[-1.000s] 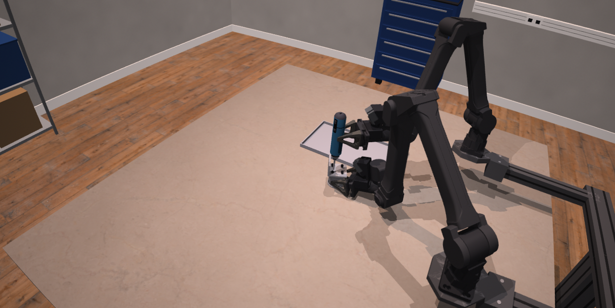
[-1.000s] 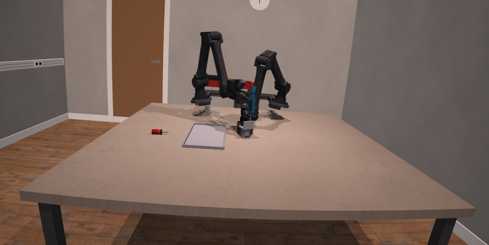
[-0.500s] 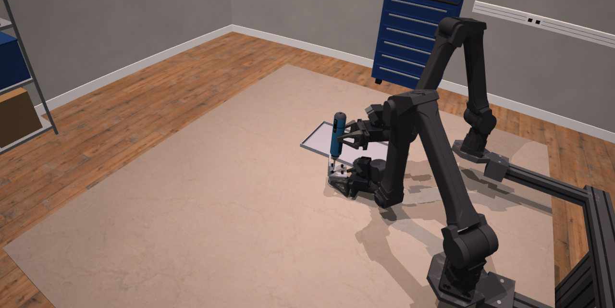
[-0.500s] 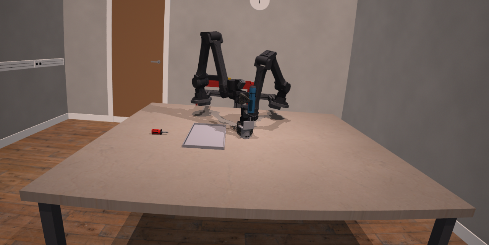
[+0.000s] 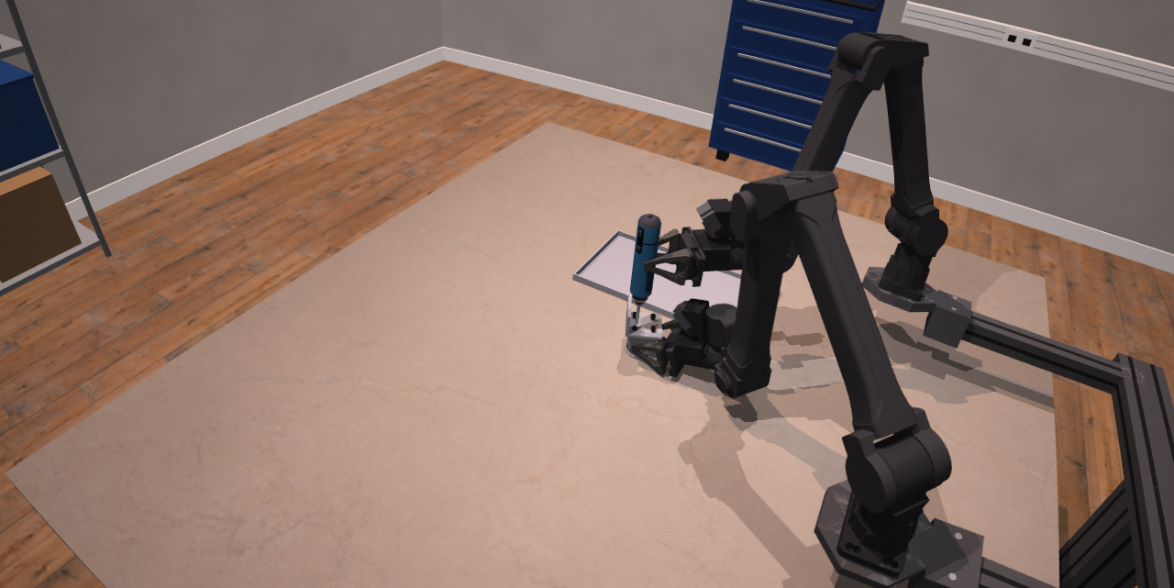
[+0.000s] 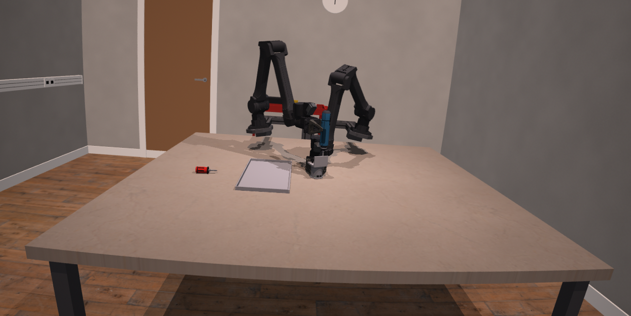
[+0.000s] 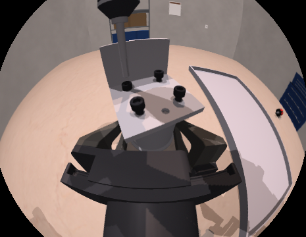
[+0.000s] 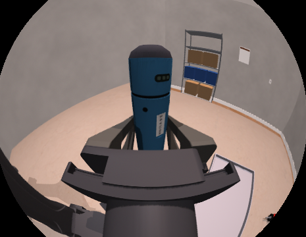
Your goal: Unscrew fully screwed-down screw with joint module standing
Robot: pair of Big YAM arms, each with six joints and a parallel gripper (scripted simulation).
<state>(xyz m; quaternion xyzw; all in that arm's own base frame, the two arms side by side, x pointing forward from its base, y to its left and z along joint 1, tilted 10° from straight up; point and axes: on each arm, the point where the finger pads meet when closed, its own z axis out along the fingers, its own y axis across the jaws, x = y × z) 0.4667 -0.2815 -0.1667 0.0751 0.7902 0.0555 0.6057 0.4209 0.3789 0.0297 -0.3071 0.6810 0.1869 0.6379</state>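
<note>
My left gripper is now 1 cm below the joint module. Also, from my left hand: flat grey tray 23 cm to the right, 2 cm below; then red-handled screwdriver 51 cm to the right, 1 cm below; then grey l-shaped bracket 5 cm above.
</note>
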